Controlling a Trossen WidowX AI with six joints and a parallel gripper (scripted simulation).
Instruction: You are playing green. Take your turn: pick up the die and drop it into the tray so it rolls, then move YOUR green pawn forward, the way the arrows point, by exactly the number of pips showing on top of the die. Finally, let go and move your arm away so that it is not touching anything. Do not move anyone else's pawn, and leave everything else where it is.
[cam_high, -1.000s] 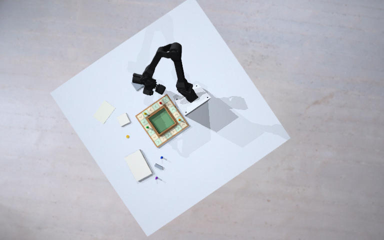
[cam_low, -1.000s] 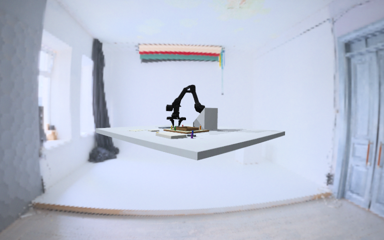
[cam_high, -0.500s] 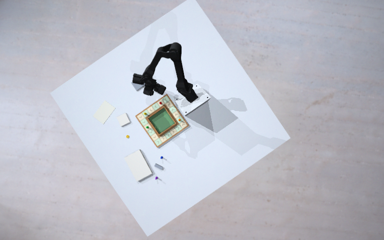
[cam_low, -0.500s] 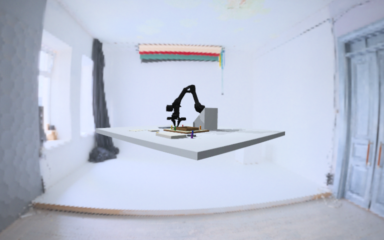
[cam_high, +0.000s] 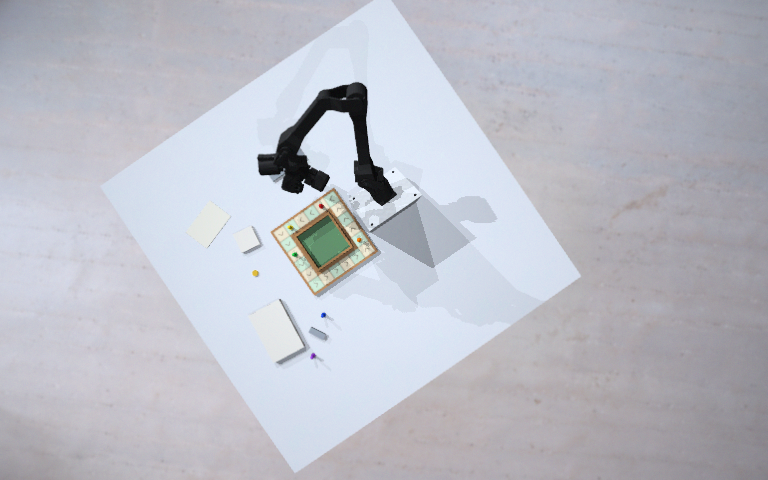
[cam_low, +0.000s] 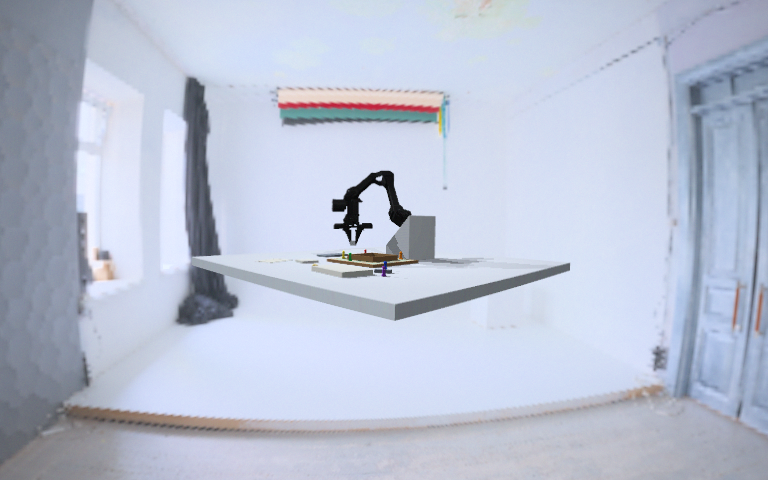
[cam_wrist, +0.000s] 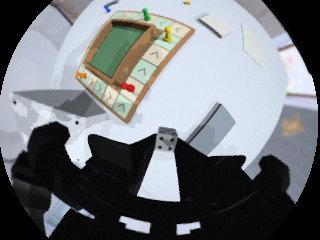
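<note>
Now: gripper tip 210 mm short of the green pawn, 190 mm to the right of it and 40 mm above it. Also, from my gripper tip: red pawn: 30 mm ahead, 110 mm to the left, 40 mm below; then white die: right at my gripper tip; then yellow pawn: 160 mm ahead, 100 mm to the left, 40 mm below.
</note>
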